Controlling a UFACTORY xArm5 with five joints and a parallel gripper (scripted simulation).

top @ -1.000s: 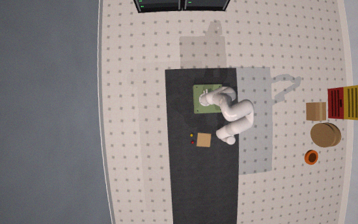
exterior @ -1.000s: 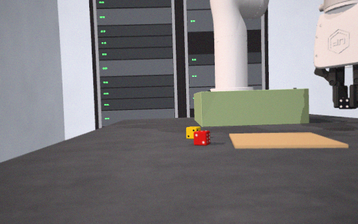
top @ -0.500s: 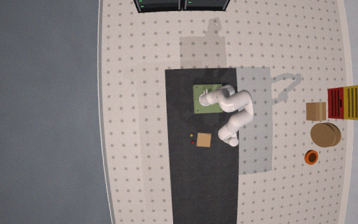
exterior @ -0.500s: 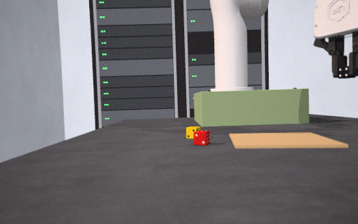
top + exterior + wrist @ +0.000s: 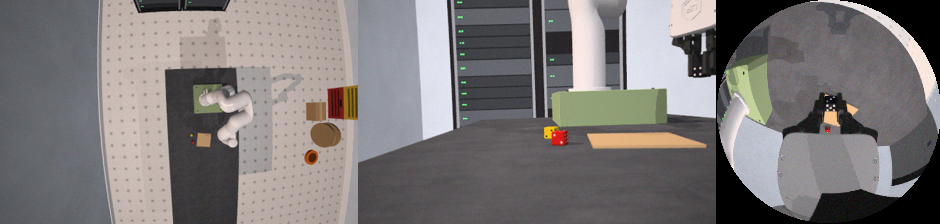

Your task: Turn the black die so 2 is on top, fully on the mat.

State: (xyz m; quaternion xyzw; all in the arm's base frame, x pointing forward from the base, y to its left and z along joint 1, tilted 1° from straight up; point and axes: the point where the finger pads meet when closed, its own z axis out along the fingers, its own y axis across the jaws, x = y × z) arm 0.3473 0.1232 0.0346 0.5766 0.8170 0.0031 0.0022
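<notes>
The tan mat is 6 cm ahead of my hand, 14 cm to the right of it and 12 cm below it. Also, from my hand: red die 7 cm ahead, 26 cm to the right, 11 cm below; yellow die 27 cm to the right, 11 cm below; black die 1 cm below.
</notes>
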